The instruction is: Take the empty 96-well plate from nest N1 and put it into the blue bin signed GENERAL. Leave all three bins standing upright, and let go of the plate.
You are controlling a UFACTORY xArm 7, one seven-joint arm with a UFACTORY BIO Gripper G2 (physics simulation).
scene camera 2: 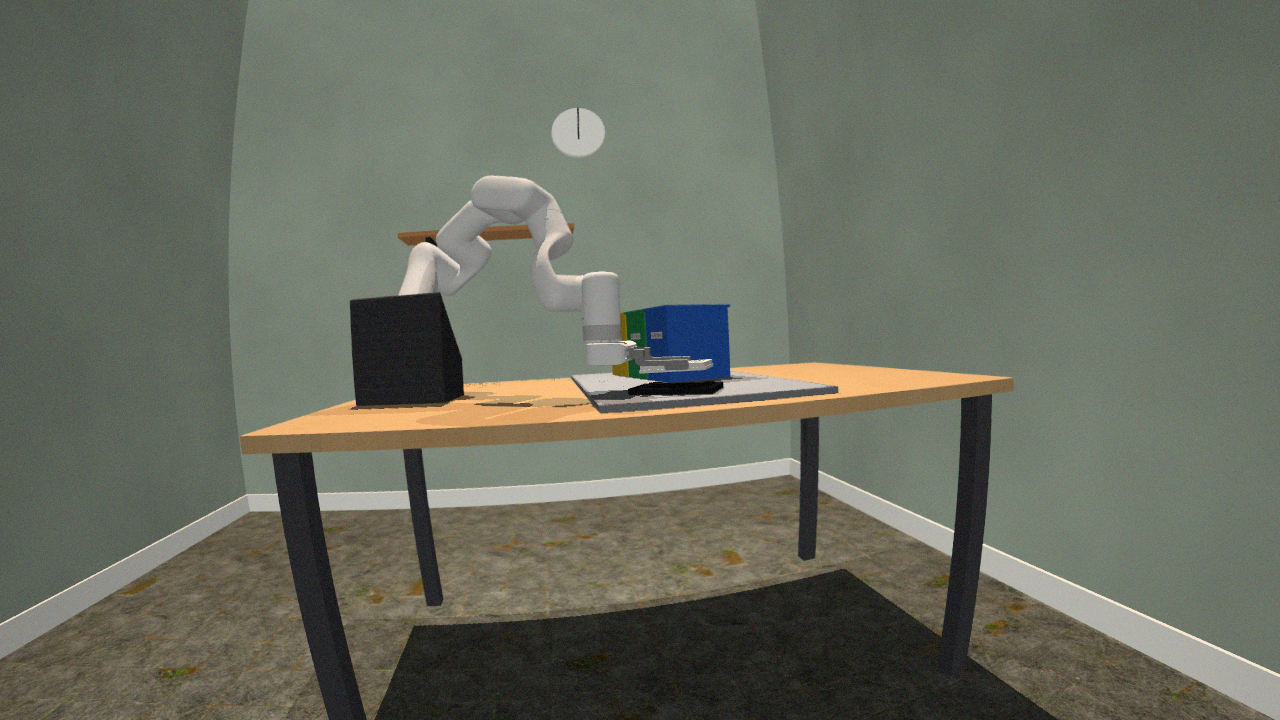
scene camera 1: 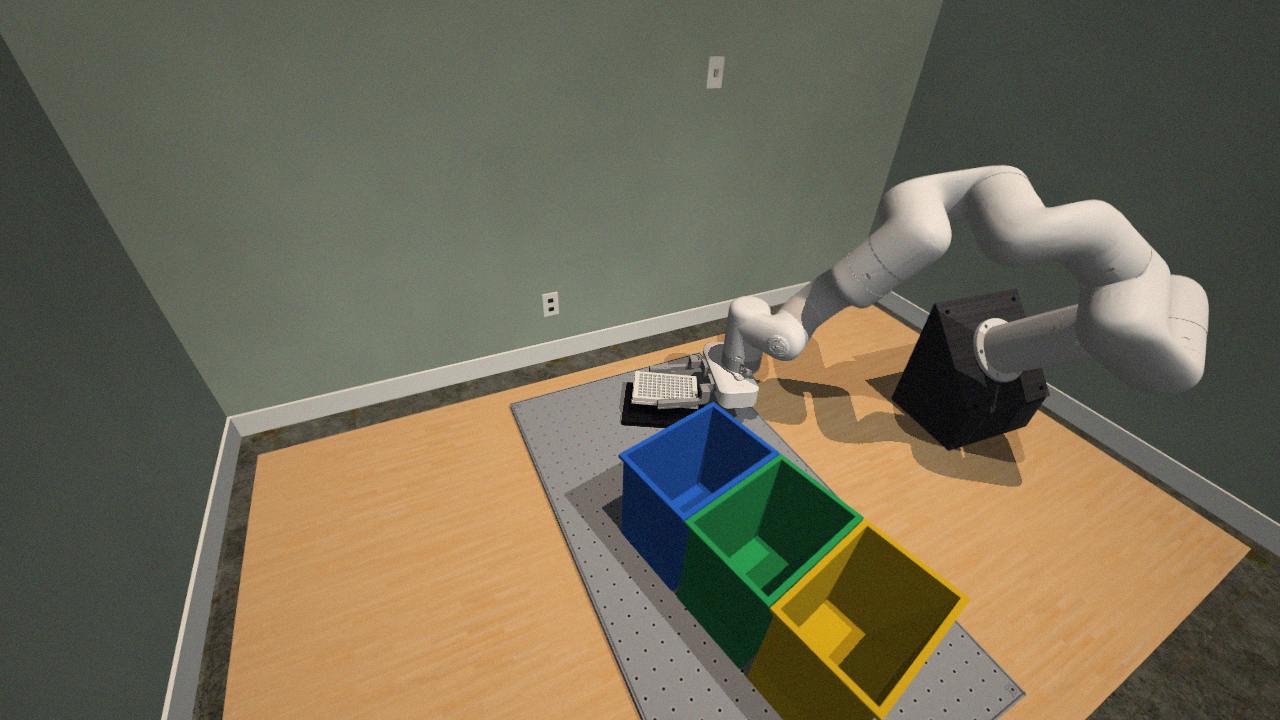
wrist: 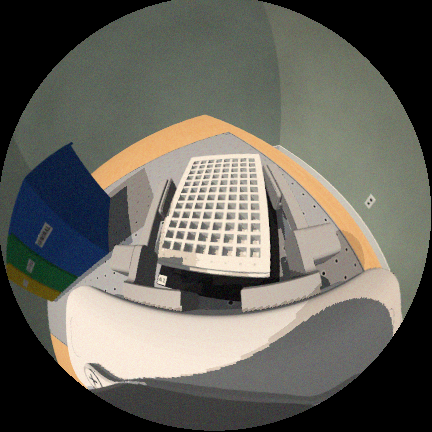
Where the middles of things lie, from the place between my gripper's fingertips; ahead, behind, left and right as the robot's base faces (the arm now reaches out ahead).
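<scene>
From my hand: white 96-well plate point(scene camera 1: 648, 387), 10 mm below, 20 mm behind; black nest point(scene camera 1: 651, 416), 50 mm below, 20 mm behind, 10 mm to the left; blue bin point(scene camera 1: 667, 478), 40 mm above, 30 mm ahead, 290 mm to the left; green bin point(scene camera 1: 745, 550), 40 mm above, 20 mm behind, 410 mm to the left.
</scene>
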